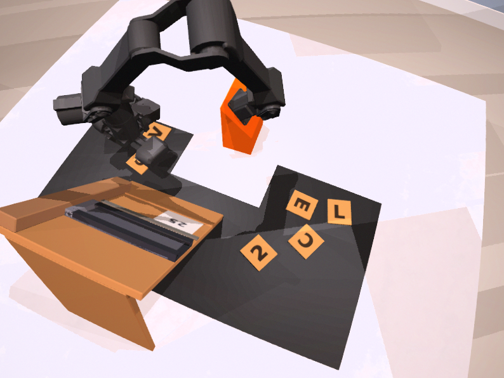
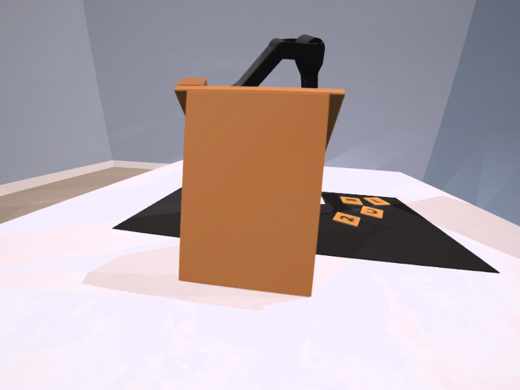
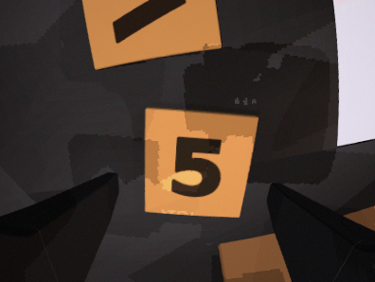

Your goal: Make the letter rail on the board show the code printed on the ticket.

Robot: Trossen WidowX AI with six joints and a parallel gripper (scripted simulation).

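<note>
Right now my gripper tip is 20 mm above the tile marked 5. Round my gripper tip: v tile 80 mm behind, 10 mm to the right, 20 mm below; black mat 30 mm ahead, 200 mm to the left, 20 mm below; white ticket 130 mm ahead, 200 mm to the left, 80 mm above.
</note>
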